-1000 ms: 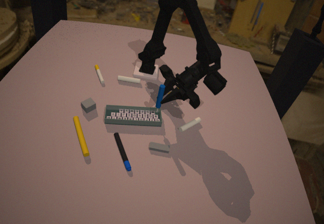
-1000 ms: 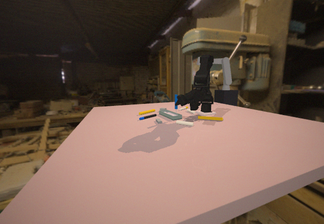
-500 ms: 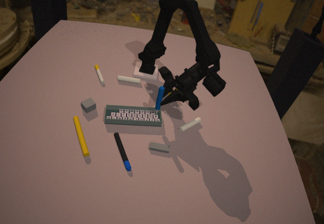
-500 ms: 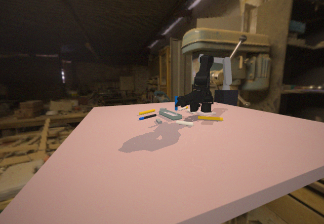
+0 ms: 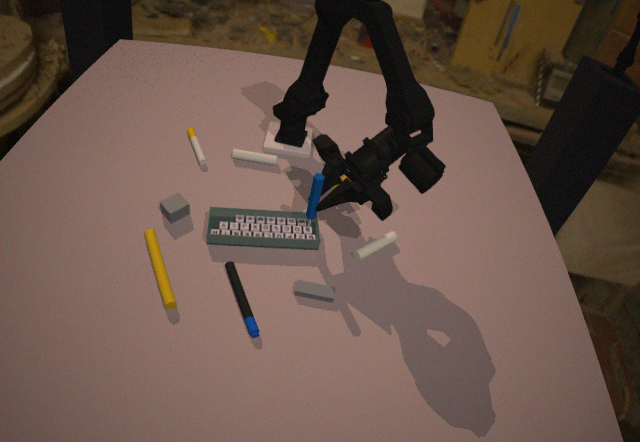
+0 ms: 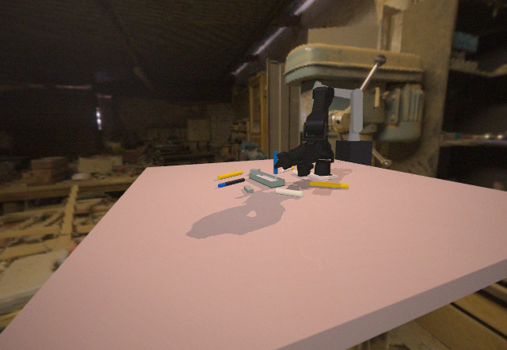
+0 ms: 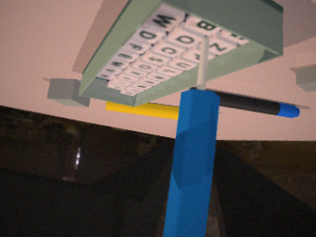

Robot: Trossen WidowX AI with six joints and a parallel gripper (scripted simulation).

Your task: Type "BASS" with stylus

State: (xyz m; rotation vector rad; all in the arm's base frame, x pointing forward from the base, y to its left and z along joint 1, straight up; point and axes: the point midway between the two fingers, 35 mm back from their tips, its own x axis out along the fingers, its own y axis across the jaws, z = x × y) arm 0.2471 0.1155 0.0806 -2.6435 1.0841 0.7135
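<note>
Now: the grey cube 25 cm to the right of my gripper tip, 6 cm below it and 3 cm ahead of it. Round my gripper tip: blue stylus 1 cm below; grey wedge 12 cm ahead, 7 cm below, 4 cm to the left; yellow rod 22 cm to the right, 16 cm ahead, 7 cm below.
</note>
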